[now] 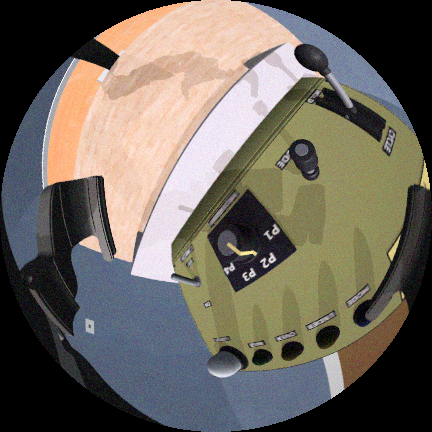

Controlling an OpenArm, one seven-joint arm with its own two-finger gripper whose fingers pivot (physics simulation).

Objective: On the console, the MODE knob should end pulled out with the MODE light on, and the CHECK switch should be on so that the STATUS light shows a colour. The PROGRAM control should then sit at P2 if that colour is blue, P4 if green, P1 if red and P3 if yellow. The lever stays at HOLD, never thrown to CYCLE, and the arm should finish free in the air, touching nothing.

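My gripper (216, 240) is open and empty above the olive console (300, 220); its right finger overlaps the dark blue MODE light (362, 314), and contact cannot be told. The black MODE knob (304, 152) stands on a visible stem. The PROGRAM knob (227, 239) has its yellow pointer towards P2. A small metal toggle (185, 279), with an ON label beside it, sits at the left edge; its setting is unclear. The domed light (224, 364) at the lower left looks grey-white, with no colour. The lever (311, 58) leans towards the HOLD end, away from CYCLE.
Three dark lamps stand along the console's lower edge: green (262, 356), amber (292, 351) and yellowish (328, 336). A white strip (200, 165) runs behind the console beside a pale wooden surface (130, 135). An orange surface (65, 135) lies beyond.
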